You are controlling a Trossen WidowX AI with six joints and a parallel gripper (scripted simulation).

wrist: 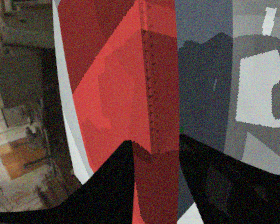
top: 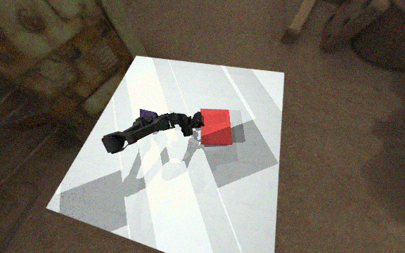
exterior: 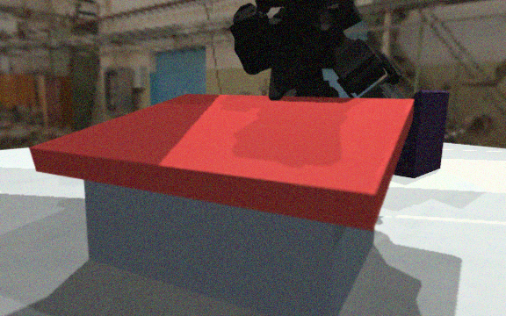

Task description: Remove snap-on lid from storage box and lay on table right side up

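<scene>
Now: gripper tip 8 cm short of the lid, 2 cm to the right of it and 1 cm above it. The rest, counted from my gripper tip: grey-blue storage box 7 cm ahead, 1 cm to the left, 7 cm below.
</scene>
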